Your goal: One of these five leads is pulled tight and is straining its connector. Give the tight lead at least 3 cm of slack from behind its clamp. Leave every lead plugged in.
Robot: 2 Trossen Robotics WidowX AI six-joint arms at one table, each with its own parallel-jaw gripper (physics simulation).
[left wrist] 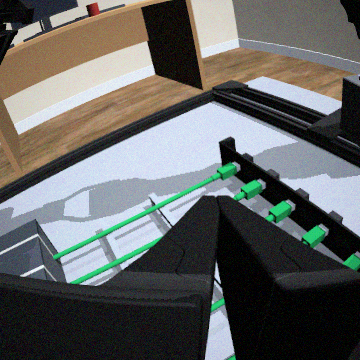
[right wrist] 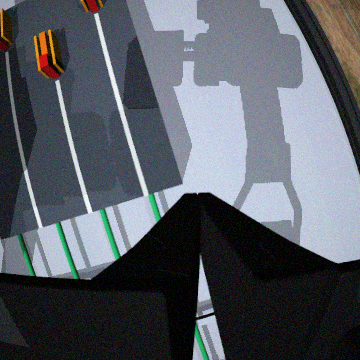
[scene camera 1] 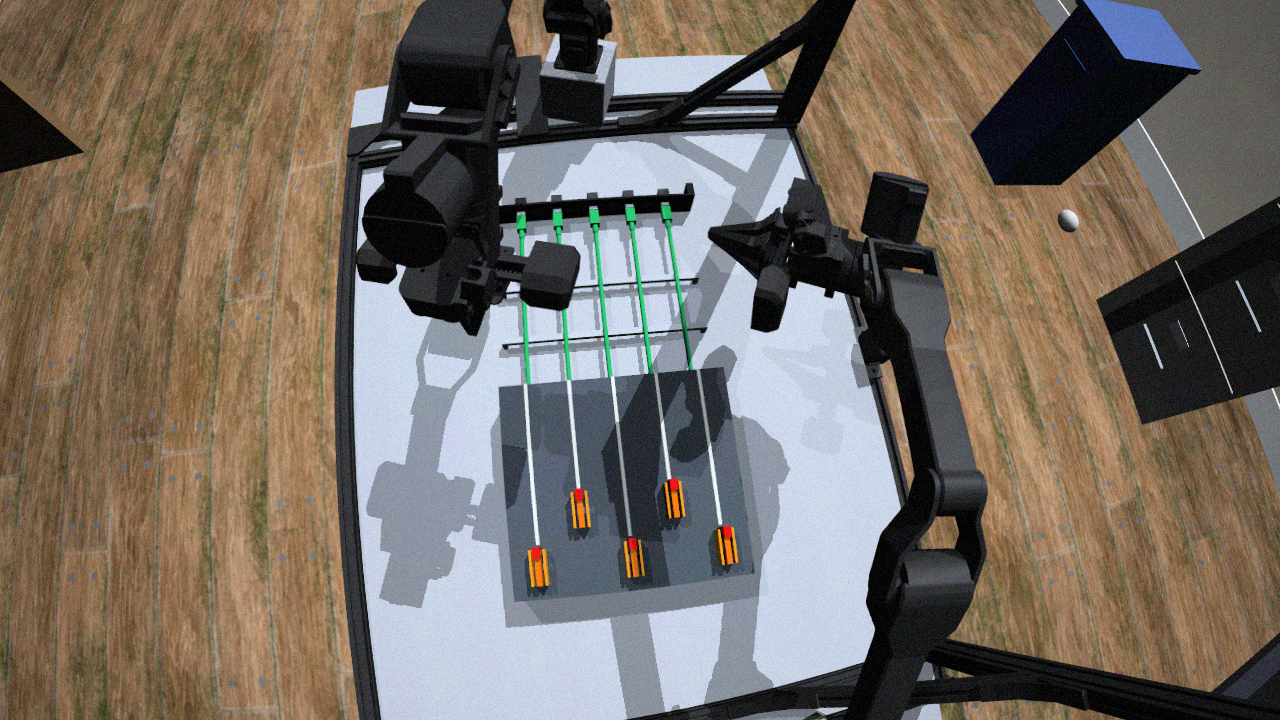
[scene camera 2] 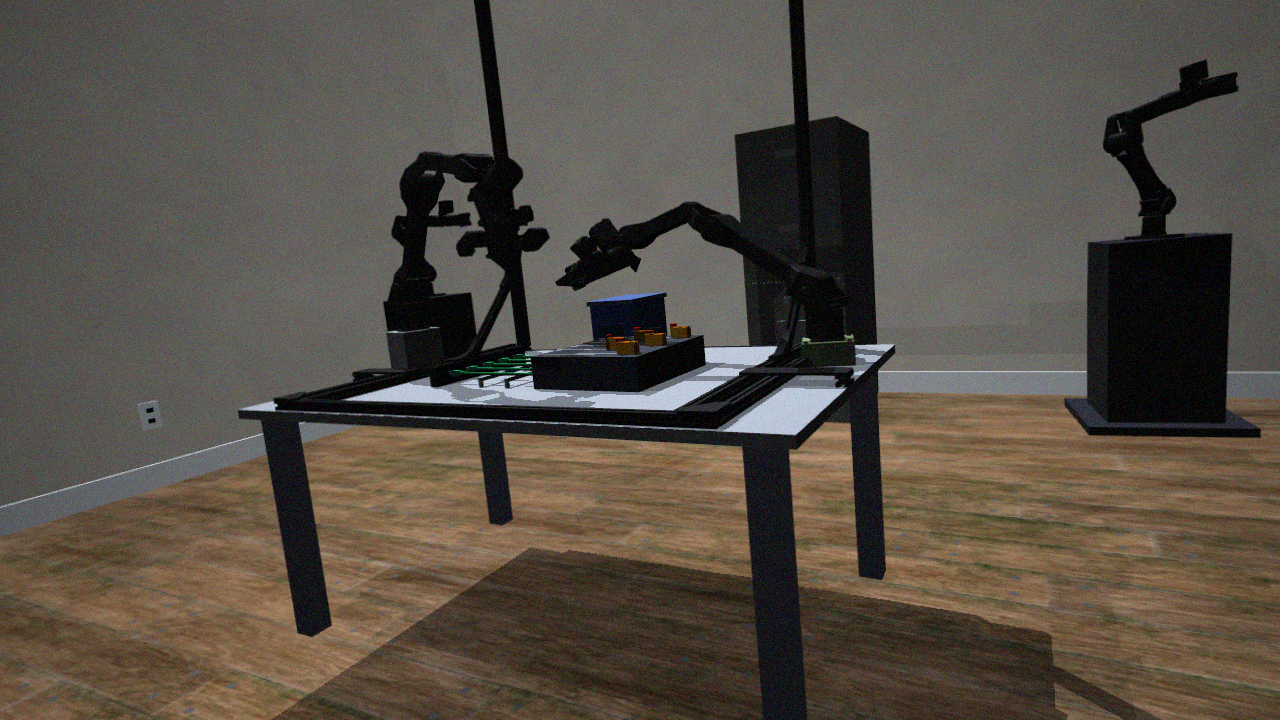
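Where they show: left gripper, fingertip midpoint: [left wrist: 213,208] [scene camera 1: 708,232] [scene camera 2: 556,283]; right gripper, fingertip midpoint: [right wrist: 196,205] [scene camera 1: 473,332] [scene camera 2: 518,279]; left arm's base, link origin: [scene camera 2: 827,339]; right arm's base, link origin: [scene camera 1: 578,57] [scene camera 2: 413,329].
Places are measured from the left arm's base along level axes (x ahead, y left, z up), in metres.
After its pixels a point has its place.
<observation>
Several leads, green then white, run from green plugs [scene camera 1: 665,213] {y -0.149, x 0.747, z -0.017 m} [left wrist: 227,171] {y 0.044, x 0.804, z -0.019 m} in a black bar [scene camera 1: 689,193] {y -0.191, x 0.759, z -0.002 m} [left wrist: 228,145] {y 0.072, x 0.846, z -0.010 m} to orange clamps with red tips [scene camera 1: 537,568] {y 0.184, x 0.362, z 0.043 m} [right wrist: 48,55] {y 0.116, x 0.412, z 0.039 m} on a dark block [scene camera 1: 581,577] {y 0.145, x 0.334, z 0.019 m} [scene camera 2: 581,371] [right wrist: 95,150] {y 0.106, x 0.511, z 0.019 m}. All visible plugs sit at the bar. The leads look nearly straight in scene camera 1; I cannot tell which is tight. My left gripper [scene camera 1: 713,234] {y -0.117, x 0.613, z 0.153 m} [scene camera 2: 560,282] {y -0.117, x 0.613, z 0.153 m} [left wrist: 213,208] {y -0.117, x 0.613, z 0.153 m} is shut and empty, raised right of the plugs. My right gripper [right wrist: 196,205] {y 0.150, x 0.585, z 0.175 m} is shut and empty, above the left side; its arm hides its fingertips and the bar's left end in scene camera 1.
Two thin dark rails [scene camera 1: 514,345] {y 0.117, x 0.640, z -0.029 m} cross under the green parts of the leads, between bar and block. A black frame [scene camera 1: 344,447] {y 0.376, x 0.591, z -0.027 m} [scene camera 2: 501,413] {y 0.399, x 0.527, z -0.038 m} edges the white table. A grey box [scene camera 1: 575,89] {y -0.093, x 0.968, z 0.047 m} [scene camera 2: 414,347] {y -0.067, x 0.984, z 0.028 m} stands at the back. Arm shadows fall over the block and table.
</observation>
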